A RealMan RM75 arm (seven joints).
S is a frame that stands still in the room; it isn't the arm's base.
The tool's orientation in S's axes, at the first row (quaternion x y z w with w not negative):
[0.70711 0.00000 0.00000 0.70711]
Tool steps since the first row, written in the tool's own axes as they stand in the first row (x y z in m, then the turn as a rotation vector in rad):
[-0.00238 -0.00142 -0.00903 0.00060 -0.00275 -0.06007]
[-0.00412 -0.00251 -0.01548 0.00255 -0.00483 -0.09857]
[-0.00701 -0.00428 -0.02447 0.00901 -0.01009 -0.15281]
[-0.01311 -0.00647 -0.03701 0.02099 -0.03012 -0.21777]
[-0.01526 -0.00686 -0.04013 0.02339 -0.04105 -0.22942]
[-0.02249 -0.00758 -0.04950 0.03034 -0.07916 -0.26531]
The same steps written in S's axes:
[-0.00238 0.00903 -0.00142 0.00060 0.06007 -0.00275]
[-0.00412 0.01548 -0.00251 0.00255 0.09857 -0.00483]
[-0.00701 0.02447 -0.00428 0.00901 0.15281 -0.01009]
[-0.01311 0.03701 -0.00647 0.02099 0.21777 -0.03012]
[-0.01526 0.04013 -0.00686 0.02339 0.22942 -0.04105]
[-0.02249 0.04950 -0.00758 0.03034 0.26531 -0.07916]

